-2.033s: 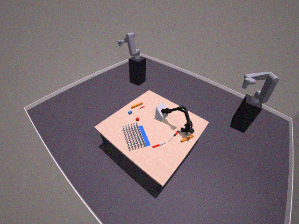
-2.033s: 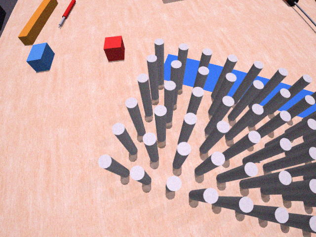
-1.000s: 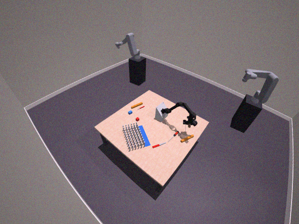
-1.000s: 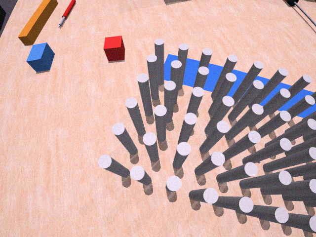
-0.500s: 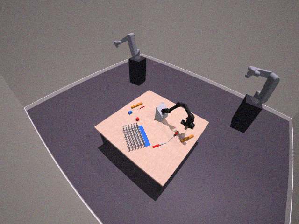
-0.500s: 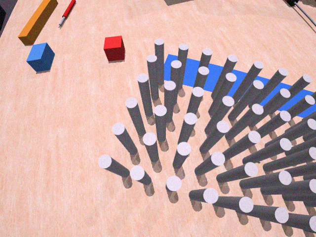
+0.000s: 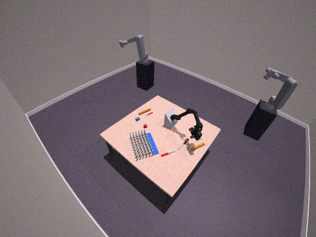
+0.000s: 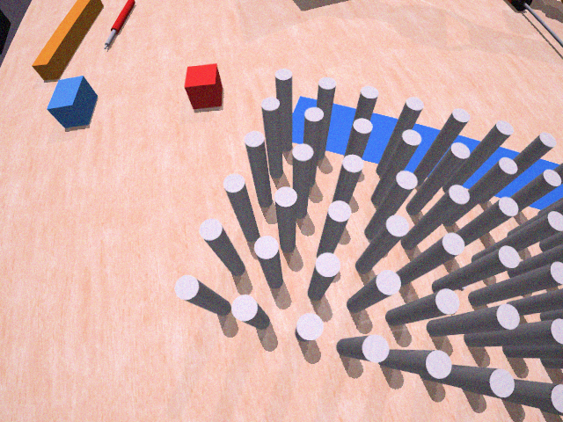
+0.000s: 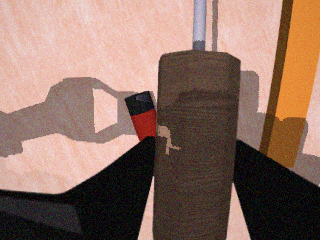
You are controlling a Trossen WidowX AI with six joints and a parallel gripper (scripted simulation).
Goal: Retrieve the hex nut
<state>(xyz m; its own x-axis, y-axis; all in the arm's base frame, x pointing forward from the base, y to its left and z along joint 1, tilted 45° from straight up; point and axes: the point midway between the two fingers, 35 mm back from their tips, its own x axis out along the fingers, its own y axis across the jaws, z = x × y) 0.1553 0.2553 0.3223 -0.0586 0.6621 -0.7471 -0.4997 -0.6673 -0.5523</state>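
Now: gripper tip 30 cm short of the blue taped strip, 45 cm to the left of it and 15 cm above it. From my gripper tip the other things lie so: long tool (9 cm behind, 5 cm to the left, 2 cm below); hex nut (45 cm ahead, 52 cm to the right, 14 cm below); red cube (11 cm ahead, 70 cm to the right, 13 cm below).
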